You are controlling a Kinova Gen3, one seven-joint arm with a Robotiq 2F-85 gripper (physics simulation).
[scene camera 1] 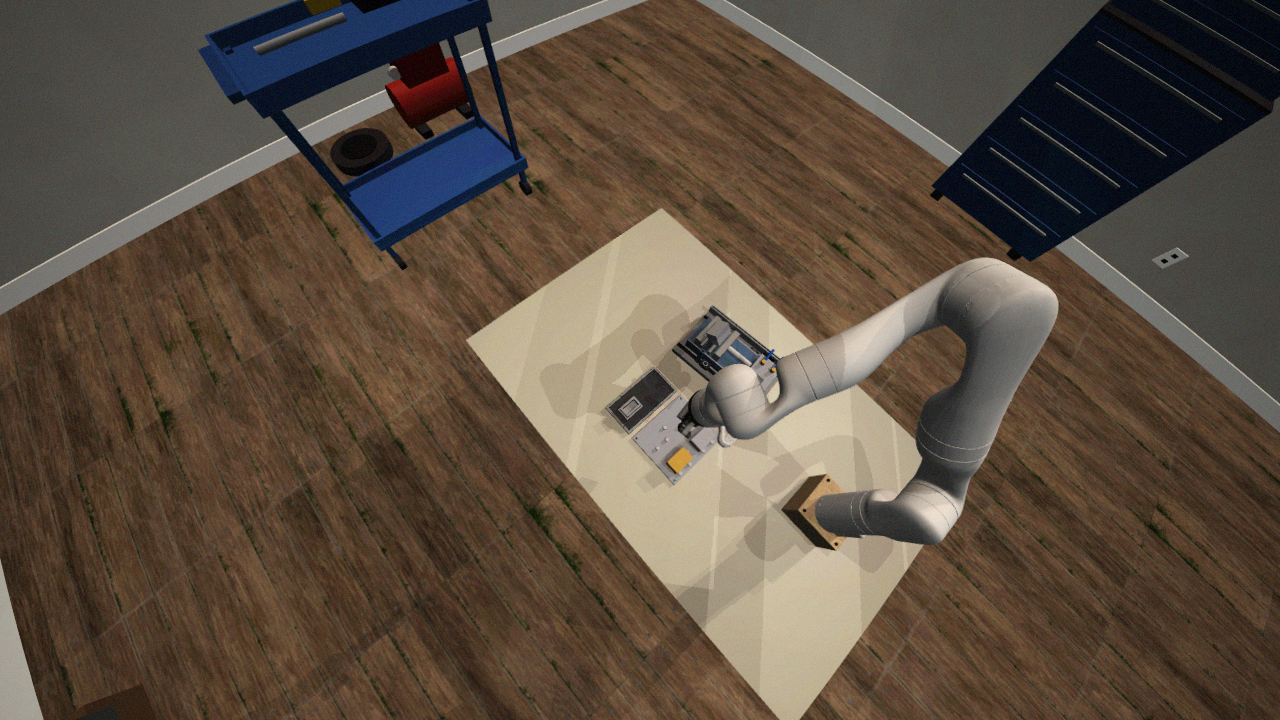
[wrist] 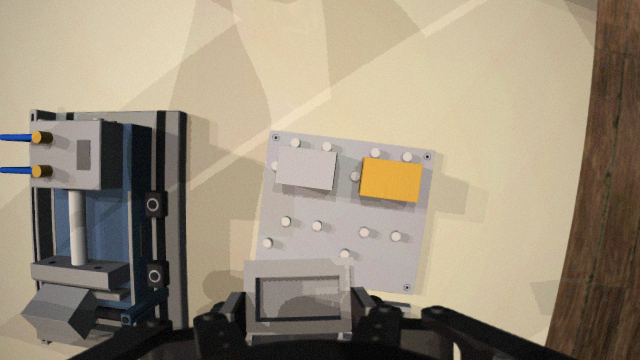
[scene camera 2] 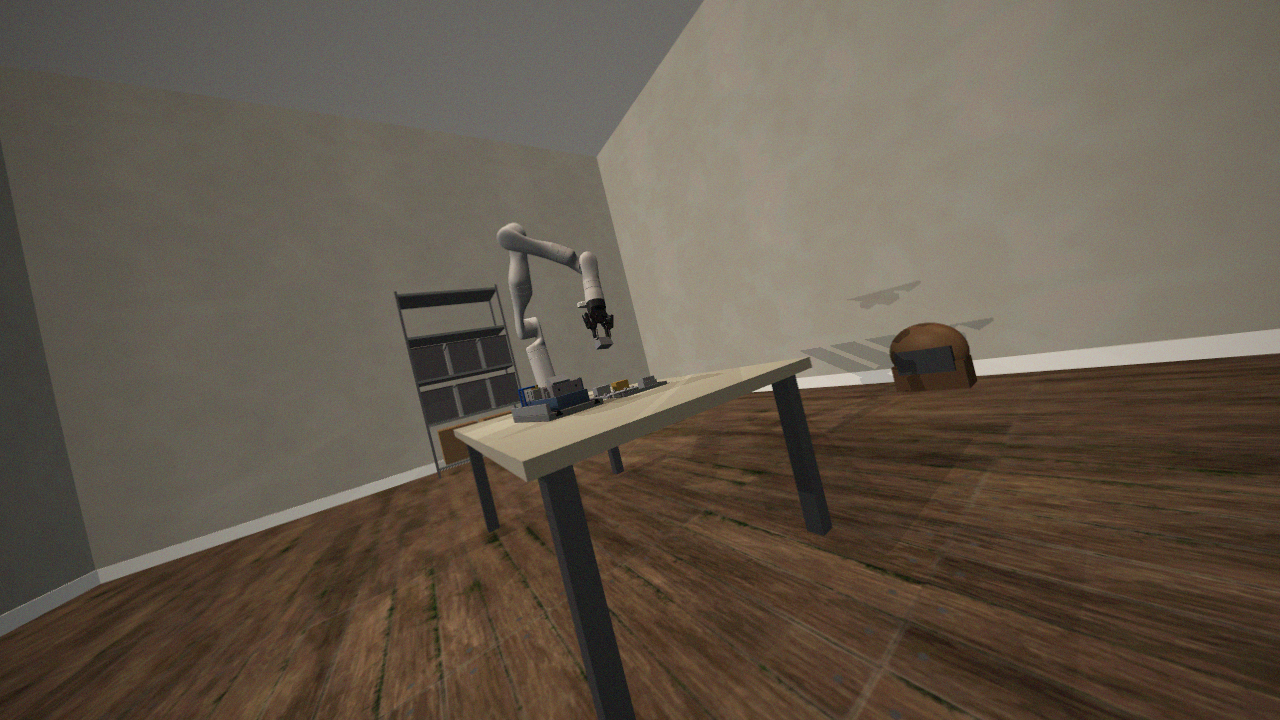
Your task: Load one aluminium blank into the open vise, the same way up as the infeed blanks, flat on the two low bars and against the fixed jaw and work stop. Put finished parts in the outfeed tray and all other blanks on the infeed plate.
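Seen in the pictures: gripper, fingertip midpoint: [wrist: 298,309] [scene camera 2: 602,339]; arm's base, link origin: [scene camera 1: 831,513].
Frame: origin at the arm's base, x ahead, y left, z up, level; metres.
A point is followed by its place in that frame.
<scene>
My gripper [scene camera 1: 685,428] @[x 0.413, y 0.130, z 0.125 m] [scene camera 2: 602,336] @[x 0.413, y 0.130, z 0.125 m] [wrist: 298,309] @[x 0.413, y 0.130, z 0.125 m] is shut on a grey part with a rectangular pocket [scene camera 2: 603,342] @[x 0.436, y 0.117, z 0.110 m] [wrist: 298,267] @[x 0.392, y 0.126, z 0.124 m], held high above the near edge of the infeed plate [scene camera 1: 651,436] @[x 0.445, y 0.203, z -0.089 m] [wrist: 382,270] @[x 0.452, y 0.206, z -0.089 m]. A plain grey blank [scene camera 1: 704,438] @[x 0.345, y 0.102, z -0.053 m] [wrist: 306,169] @[x 0.349, y 0.104, z -0.053 m] and a yellow block [scene camera 1: 680,461] @[x 0.343, y 0.194, z -0.053 m] [scene camera 2: 619,385] @[x 0.366, y 0.177, z -0.069 m] [wrist: 391,180] @[x 0.346, y 0.192, z -0.053 m] sit on the plate. The vise [scene camera 2: 559,400] @[x 0.601, y -0.155, z -0.049 m] [wrist: 95,215] @[x 0.437, y -0.123, z -0.037 m] stands to the left in the wrist view. A grey block [wrist: 55,310] @[x 0.527, y -0.119, z 0.017 m] sits slanted beyond its movable jaw [wrist: 75,273]; whether it is loose is unclear. The dark outfeed tray [scene camera 1: 651,386] @[x 0.555, y 0.107, z -0.091 m] holds a pocketed part [scene camera 1: 631,408] @[x 0.539, y 0.199, z -0.070 m].
White pins [wrist: 317,226] @[x 0.412, y 0.123, z -0.081 m] stand up from the infeed plate. Blue lines [wrist: 15,170] @[x 0.395, y -0.185, z 0.013 m] with brass fittings [wrist: 41,171] @[x 0.390, y -0.151, z 0.012 m] stick out of the vise's cylinder block [wrist: 65,155] @[x 0.372, y -0.136, z -0.001 m]. The arm's wooden base [scene camera 1: 805,510] @[x 0.053, y 0.049, z 0.007 m] stands on the table [scene camera 1: 617,268] @[x 0.941, y -0.078, z -0.097 m] [scene camera 2: 662,413] @[x 1.041, y -0.105, z -0.103 m]. A blue cart [scene camera 1: 438,183] stands beyond.
</scene>
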